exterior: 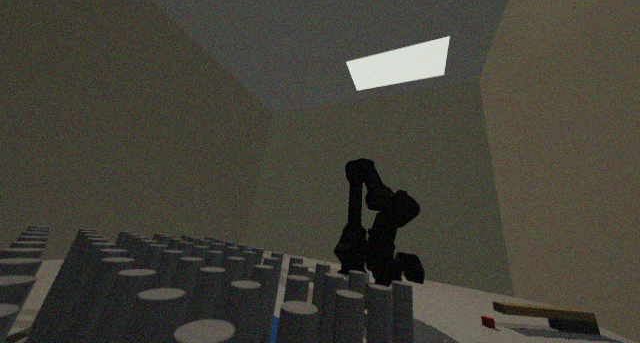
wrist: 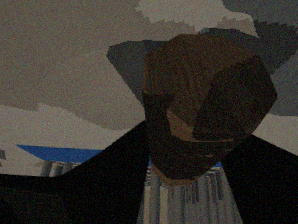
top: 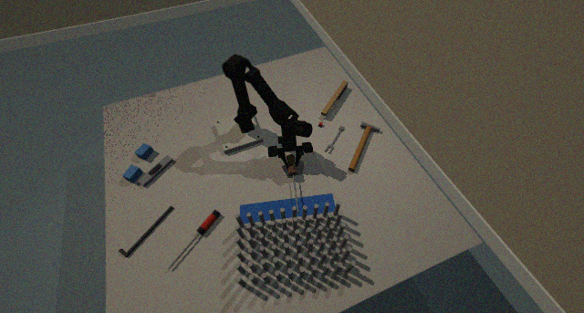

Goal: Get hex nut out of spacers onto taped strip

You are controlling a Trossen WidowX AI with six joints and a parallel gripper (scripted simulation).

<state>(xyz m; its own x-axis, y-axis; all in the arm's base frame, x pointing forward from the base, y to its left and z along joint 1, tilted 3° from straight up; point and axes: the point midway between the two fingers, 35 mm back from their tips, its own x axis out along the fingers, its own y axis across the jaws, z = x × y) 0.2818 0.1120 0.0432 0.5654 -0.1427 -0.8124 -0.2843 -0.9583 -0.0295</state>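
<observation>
The blue taped strip lies 15 cm ahead of my gripper tip, 9 cm to the right of it and 3 cm below it. Round my gripper tip: red cube (18 cm behind, 23 cm to the left, 2 cm below); hook tool (9 cm ahead, 3 cm to the right); wrench (7 cm behind, 26 cm to the left, 3 cm below).
</observation>
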